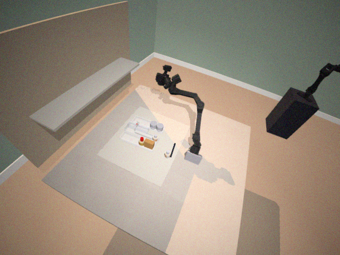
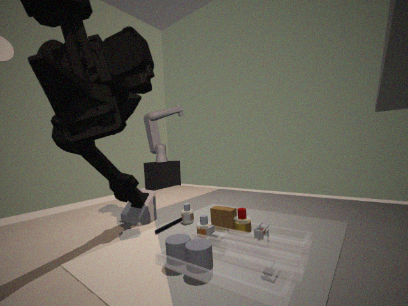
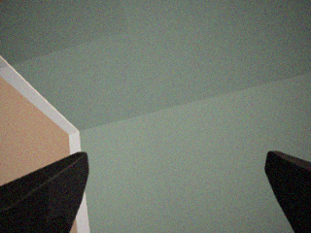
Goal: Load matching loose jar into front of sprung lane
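Now: gripper tip 470 mm to the right of the black stick, 370 mm above it and 340 mm past it. From my gripper tip the other things lie so: brown box (520 mm to the left, 340 mm below, 150 mm behind); then grey pusher plate (410 mm to the left, 330 mm below, 60 mm behind); then clear pusher lane (420 mm to the left, 360 mm below, 10 mm behind).
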